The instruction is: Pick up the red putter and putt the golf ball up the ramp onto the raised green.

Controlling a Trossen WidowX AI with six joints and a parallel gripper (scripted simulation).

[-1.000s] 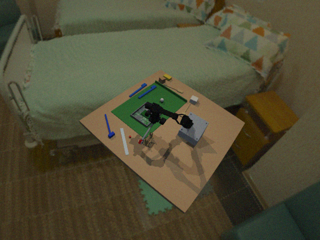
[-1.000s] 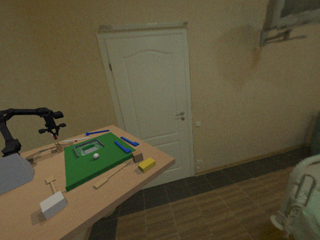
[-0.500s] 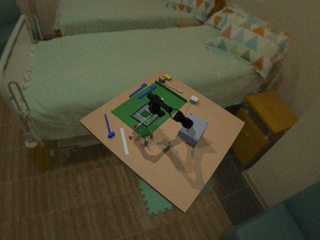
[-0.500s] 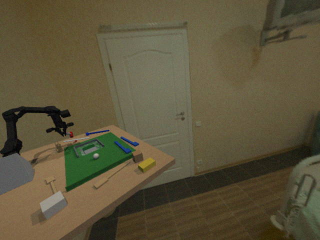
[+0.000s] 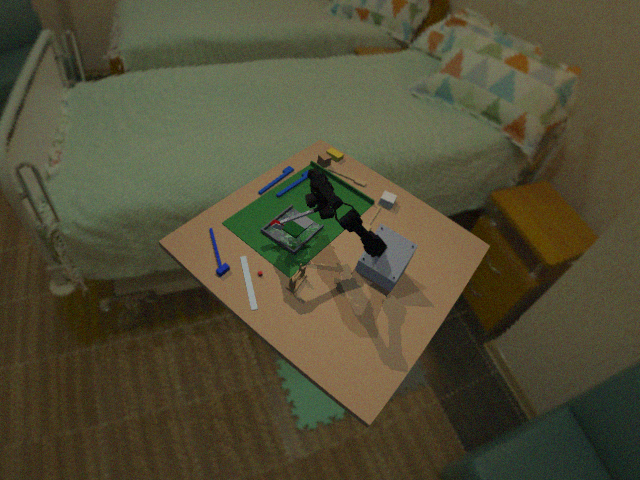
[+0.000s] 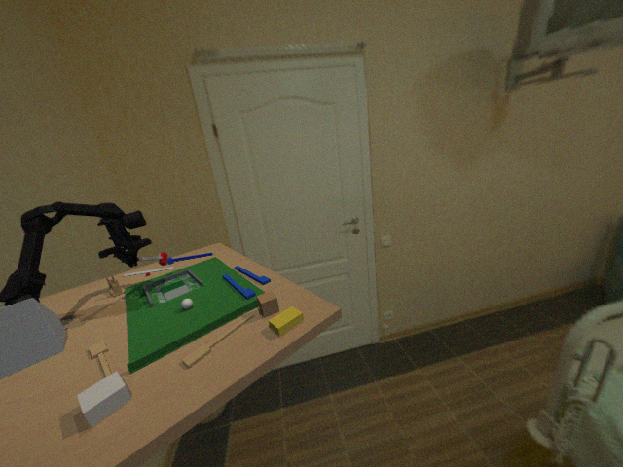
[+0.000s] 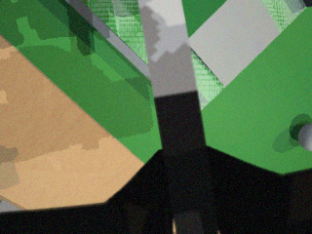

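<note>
Right now the red putter is 50 mm ahead of my gripper tip, 90 mm to the left of it and 10 mm below it. From my gripper tip the other things lie so: white stick 40 mm ahead, 440 mm to the left, 180 mm below; then white golf ball 120 mm ahead, 230 mm to the right, 160 mm below; then small red ball 30 mm ahead, 370 mm to the left, 170 mm below.
</note>
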